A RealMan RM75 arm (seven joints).
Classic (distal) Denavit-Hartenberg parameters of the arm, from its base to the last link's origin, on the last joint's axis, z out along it. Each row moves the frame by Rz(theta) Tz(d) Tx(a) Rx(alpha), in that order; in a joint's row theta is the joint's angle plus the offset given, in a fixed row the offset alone. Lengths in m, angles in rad.
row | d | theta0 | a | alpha
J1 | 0.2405 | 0 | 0 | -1.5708
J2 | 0 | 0 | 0 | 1.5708
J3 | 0.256 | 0 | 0 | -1.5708
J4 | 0 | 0 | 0 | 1.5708
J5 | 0.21 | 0 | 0 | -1.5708
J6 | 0 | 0 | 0 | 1.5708
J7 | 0.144 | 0 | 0 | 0
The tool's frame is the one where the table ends.
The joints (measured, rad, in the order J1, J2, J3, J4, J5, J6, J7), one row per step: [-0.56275, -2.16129, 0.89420, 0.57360, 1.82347, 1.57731, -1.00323]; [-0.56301, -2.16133, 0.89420, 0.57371, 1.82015, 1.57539, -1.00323]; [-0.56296, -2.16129, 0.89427, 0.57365, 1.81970, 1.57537, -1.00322]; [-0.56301, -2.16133, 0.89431, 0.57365, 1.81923, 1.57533, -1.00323]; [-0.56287, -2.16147, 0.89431, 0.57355, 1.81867, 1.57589, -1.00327]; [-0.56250, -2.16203, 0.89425, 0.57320, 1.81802, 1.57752, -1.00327]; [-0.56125, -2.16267, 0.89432, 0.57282, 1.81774, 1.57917, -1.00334]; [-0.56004, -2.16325, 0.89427, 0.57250, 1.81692, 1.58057, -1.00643]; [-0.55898, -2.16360, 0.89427, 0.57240, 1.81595, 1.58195, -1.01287]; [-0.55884, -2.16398, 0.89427, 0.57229, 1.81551, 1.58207, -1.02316]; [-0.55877, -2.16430, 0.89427, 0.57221, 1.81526, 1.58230, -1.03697]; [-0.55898, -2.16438, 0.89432, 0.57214, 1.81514, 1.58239, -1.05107]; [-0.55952, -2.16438, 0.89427, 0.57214, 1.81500, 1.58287, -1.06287]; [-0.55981, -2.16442, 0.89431, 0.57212, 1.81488, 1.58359, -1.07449]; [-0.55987, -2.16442, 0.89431, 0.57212, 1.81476, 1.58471, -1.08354]
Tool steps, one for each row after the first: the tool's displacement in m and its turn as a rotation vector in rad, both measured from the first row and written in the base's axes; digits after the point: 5 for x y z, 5 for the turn. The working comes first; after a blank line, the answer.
Tool pose at each row, in the base's axes (x y z in m, rotation vector in rad; the steps are taken from these numbers as rounded here): [-0.20911, 0.31183, -0.05770, -2.84579, -0.07265, -0.88936]; [-0.20885, 0.31237, -0.05749, -2.84187, -0.07336, -0.89093]; [-0.20883, 0.31239, -0.05746, -2.84153, -0.07351, -0.89131]; [-0.20877, 0.31243, -0.05744, -2.84115, -0.07352, -0.89181]; [-0.20869, 0.31234, -0.05744, -2.84097, -0.07378, -0.89316]; [-0.20851, 0.31199, -0.05758, -2.84127, -0.07436, -0.89632]; [-0.20862, 0.31140, -0.05780, -2.84181, -0.07624, -0.89902]; [-0.20870, 0.31091, -0.05793, -2.84224, -0.08250, -0.90258]; [-0.20875, 0.31053, -0.05795, -2.84321, -0.09298, -0.90655]; [-0.20866, 0.31045, -0.05805, -2.84504, -0.10817, -0.90968]; [-0.20857, 0.31037, -0.05815, -2.84772, -0.12822, -0.91331]; [-0.20847, 0.31038, -0.05818, -2.85048, -0.14826, -0.91640]; [-0.20825, 0.31045, -0.05815, -2.85290, -0.16433, -0.91938]; [-0.20809, 0.31042, -0.05814, -2.85538, -0.18042, -0.92250]; [-0.20798, 0.31031, -0.05810, -2.85745, -0.19296, -0.92542]

[0.00026, 0.00054, 0.00021, 0.00303, -0.00174, 0.00135]; [0.00028, 0.00056, 0.00024, 0.00321, -0.00205, 0.00149]; [0.00034, 0.00060, 0.00026, 0.00343, -0.00244, 0.00154]; [0.00042, 0.00051, 0.00026, 0.00320, -0.00336, 0.00156]; [0.00060, 0.00016, 0.00012, 0.00199, -0.00537, 0.00141]; [0.00049, -0.00043, -0.00010, 0.00039, -0.00711, 0.00206]; [0.00041, -0.00092, -0.00023, -0.00231, -0.00965, 0.00538]; [0.00036, -0.00130, -0.00025, -0.00658, -0.01259, 0.01112]; [0.00045, -0.00138, -0.00035, -0.01253, -0.01508, 0.01965]; [0.00054, -0.00146, -0.00045, -0.02060, -0.01799, 0.03083]; [0.00064, -0.00145, -0.00048, -0.02871, -0.02055, 0.04200]; [0.00086, -0.00138, -0.00045, -0.03561, -0.02287, 0.05077]; [0.00102, -0.00141, -0.00044, -0.04268, -0.02527, 0.05946]; [0.00113, -0.00152, -0.00040, -0.04848, -0.02743, 0.06608]
